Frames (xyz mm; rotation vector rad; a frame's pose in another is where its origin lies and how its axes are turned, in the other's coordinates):
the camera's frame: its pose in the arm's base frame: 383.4 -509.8 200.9 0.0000 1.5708 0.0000
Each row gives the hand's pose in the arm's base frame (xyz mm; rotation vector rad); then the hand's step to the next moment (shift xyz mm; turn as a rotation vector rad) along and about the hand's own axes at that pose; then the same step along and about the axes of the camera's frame.
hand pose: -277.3 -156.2 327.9 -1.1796 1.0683 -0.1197
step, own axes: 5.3 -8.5 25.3 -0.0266 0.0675 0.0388
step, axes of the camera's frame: -3.0 10.6 24.9 0.0378 0.0715 -0.0152
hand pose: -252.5 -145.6 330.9 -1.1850 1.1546 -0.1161
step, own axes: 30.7 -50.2 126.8 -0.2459 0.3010 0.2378
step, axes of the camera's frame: -8.3 42.7 132.8 0.0926 0.4391 -0.0790
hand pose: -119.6 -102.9 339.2 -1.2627 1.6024 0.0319
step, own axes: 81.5 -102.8 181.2 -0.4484 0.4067 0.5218
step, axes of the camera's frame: 85.3 1.3 206.8 0.1328 0.7879 0.0188
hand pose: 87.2 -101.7 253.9 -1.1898 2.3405 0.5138
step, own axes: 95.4 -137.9 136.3 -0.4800 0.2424 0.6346
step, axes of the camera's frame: 181.5 -68.1 95.5 0.2275 0.7756 0.1965
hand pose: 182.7 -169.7 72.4 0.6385 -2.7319 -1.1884
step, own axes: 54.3 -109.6 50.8 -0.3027 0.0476 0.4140
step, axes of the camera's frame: 118.1 -54.6 -24.8 0.2286 0.4344 0.1561
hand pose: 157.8 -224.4 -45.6 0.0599 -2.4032 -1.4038
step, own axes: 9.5 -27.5 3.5 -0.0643 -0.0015 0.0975
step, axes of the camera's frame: 22.3 -13.0 -13.9 0.0627 0.0944 0.0284
